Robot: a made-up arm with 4 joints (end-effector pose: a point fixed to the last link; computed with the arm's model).
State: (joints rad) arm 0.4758 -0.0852 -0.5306 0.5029
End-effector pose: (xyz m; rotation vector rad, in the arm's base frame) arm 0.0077 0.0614 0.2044 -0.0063 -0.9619 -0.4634
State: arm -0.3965 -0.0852 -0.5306 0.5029
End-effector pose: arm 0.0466 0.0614 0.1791 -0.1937 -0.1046 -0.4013
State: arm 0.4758 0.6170 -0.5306 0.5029
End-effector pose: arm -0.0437 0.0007 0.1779 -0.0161 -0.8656 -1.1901
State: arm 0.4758 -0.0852 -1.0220 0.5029
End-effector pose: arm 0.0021 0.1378 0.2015 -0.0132 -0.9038 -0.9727
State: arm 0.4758 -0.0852 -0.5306 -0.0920
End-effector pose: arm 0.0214 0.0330 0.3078 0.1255 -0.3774 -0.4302
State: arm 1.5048 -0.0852 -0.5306 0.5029
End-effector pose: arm -0.0426 0.0614 0.1847 0.2539 -1.9693 -0.4637
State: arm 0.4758 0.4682 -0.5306 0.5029
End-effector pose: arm -0.0298 0.0099 0.1851 -0.0140 -0.8934 -1.0368
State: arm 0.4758 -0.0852 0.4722 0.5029
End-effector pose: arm 0.1069 -0.0407 0.2555 0.0079 -0.9524 0.5797
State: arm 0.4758 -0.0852 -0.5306 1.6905
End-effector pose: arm 0.1381 0.0408 0.0458 -0.3107 -2.1237 -0.4471
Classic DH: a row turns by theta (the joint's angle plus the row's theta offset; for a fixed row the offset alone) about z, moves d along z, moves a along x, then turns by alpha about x. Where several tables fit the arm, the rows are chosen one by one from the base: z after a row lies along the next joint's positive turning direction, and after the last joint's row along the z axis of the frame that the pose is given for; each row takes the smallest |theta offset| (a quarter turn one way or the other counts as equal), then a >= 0, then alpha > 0; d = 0 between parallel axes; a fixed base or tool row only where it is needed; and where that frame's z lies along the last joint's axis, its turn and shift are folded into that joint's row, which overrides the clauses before.
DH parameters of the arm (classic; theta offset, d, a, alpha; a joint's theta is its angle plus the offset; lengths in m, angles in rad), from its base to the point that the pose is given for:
base (fixed): 0 0.15 0 1.5708
joint 1: 0 -0.11 -0.08 1.5708
joint 2: 0.0768 0 0.2608 3.1416
joint 3: 0.0768 -0.02 0.06 1.5708
joint 4: 0 0.11 -0.12 -1.5708
tool (fixed): 0 0.14 0 0

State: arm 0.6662 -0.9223 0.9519 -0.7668
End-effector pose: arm 0.0376 0.4055 0.3883 -1.2312 0.0693 1.4138
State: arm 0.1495 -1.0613 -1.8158 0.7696
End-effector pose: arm -0.0995 0.3318 0.1320 -0.2382 -0.8738 -0.7434
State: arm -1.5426 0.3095 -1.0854 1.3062
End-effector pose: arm -0.0982 0.0974 0.1126 -1.3827 0.1967 -0.2039
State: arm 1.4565 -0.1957 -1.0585 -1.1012
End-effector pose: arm -0.1288 -0.0298 0.3463 0.8304 -0.3329 -0.2496
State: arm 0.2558 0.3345 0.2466 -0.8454
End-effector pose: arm 0.1854 -0.1113 0.3666 0.0467 0.5892 -0.0760
